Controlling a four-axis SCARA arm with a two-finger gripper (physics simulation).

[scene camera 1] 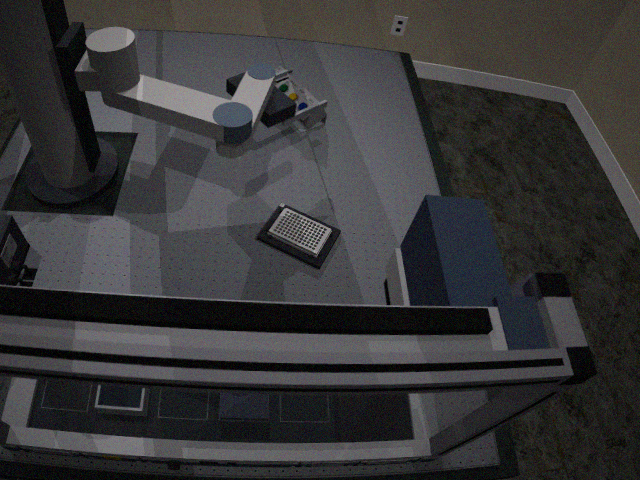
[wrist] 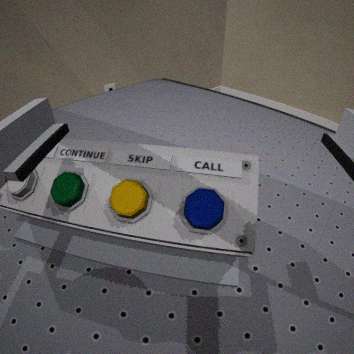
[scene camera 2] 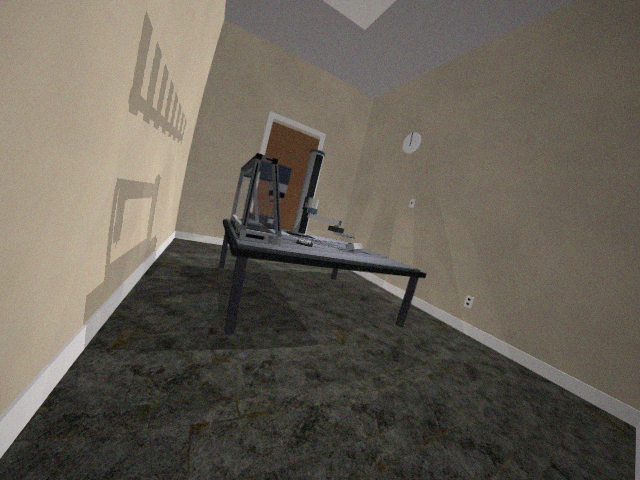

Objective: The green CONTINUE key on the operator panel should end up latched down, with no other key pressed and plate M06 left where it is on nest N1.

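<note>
I can see a white well plate [scene camera 1: 298, 231], though in the wrist view the plate is out of frame. A blue CALL button [wrist: 203, 207] is there, along with a yellow SKIP button [wrist: 128, 198] and a green CONTINUE key [wrist: 67, 188]. As for my gripper [scene camera 1: 305, 87], which is also visible as the gripper [wrist: 194, 112], it holds nothing.
</note>
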